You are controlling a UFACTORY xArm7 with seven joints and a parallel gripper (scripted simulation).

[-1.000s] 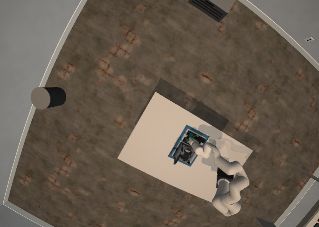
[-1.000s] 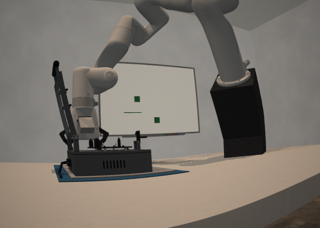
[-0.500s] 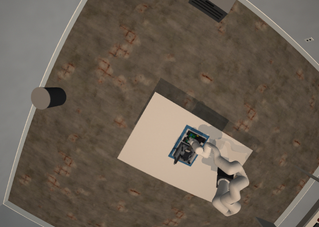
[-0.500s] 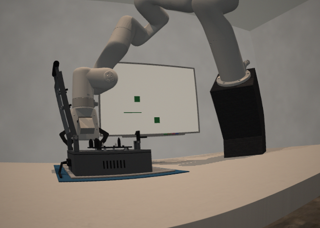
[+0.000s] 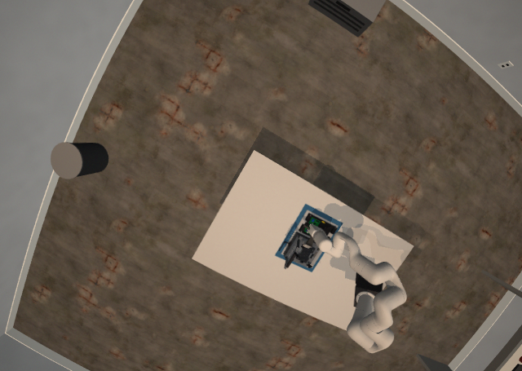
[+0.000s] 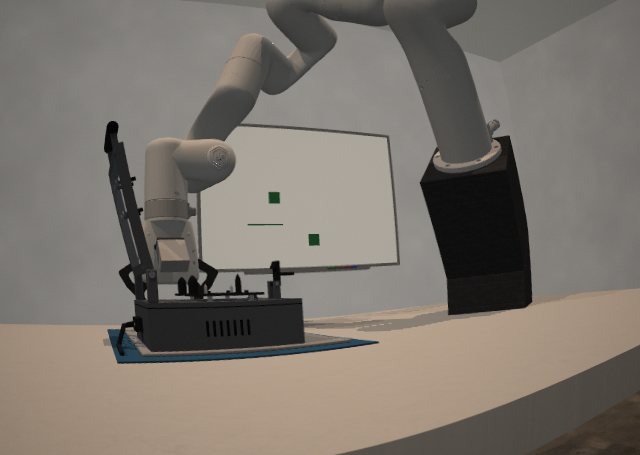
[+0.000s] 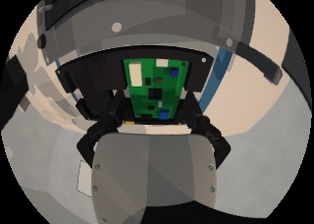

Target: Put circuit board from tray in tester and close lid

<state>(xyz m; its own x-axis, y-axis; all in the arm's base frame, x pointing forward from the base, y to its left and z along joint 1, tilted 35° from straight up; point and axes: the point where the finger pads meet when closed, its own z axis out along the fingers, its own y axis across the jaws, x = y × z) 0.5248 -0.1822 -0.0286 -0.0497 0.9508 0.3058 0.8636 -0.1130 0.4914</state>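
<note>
My gripper is now 1 cm above the green circuit board. Also, from my hand: lid (17 cm to the left, 15 cm above, 7 cm ahead); latch hook (22 cm to the left, 11 cm behind, 6 cm above).
</note>
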